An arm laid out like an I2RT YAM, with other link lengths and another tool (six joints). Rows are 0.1 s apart.
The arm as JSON. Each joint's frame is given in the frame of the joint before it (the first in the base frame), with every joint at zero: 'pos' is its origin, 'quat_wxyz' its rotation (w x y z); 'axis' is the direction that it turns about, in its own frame. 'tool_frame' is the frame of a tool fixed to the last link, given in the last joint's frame.
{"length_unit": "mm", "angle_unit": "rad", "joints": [
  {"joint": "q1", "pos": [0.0, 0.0, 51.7], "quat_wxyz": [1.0, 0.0, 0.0, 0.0], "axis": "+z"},
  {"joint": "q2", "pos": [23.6, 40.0, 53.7], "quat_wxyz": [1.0, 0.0, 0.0, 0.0], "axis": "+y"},
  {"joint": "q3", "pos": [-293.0, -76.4, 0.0], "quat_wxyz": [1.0, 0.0, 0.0, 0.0], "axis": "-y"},
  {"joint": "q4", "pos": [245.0, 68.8, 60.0], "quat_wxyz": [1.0, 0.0, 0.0, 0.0], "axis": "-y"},
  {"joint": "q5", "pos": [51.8, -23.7, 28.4], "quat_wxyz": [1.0, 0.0, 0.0, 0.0], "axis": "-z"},
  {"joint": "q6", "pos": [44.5, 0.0, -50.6], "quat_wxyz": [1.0, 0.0, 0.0, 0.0], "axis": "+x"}
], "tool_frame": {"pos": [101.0, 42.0, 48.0], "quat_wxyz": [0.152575, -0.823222, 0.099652, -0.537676]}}
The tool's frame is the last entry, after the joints.
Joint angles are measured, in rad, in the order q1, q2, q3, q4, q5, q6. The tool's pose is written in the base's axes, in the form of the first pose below.
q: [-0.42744, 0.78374, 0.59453, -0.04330, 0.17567, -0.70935]
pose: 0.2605 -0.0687 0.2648 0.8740 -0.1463 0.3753 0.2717
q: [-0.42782, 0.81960, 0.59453, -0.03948, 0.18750, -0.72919]
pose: 0.2651 -0.0728 0.2555 0.8804 -0.1428 0.3565 0.2782
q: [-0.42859, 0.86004, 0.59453, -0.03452, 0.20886, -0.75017]
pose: 0.2697 -0.0786 0.2448 0.8864 -0.1418 0.3342 0.2872
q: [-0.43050, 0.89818, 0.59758, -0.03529, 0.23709, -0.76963]
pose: 0.2730 -0.0854 0.2347 0.8913 -0.1438 0.3102 0.2977
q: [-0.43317, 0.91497, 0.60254, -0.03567, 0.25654, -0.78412]
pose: 0.2741 -0.0900 0.2314 0.8919 -0.1459 0.2985 0.3069
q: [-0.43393, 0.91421, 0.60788, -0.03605, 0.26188, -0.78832]
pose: 0.2741 -0.0912 0.2336 0.8902 -0.1471 0.2992 0.3106
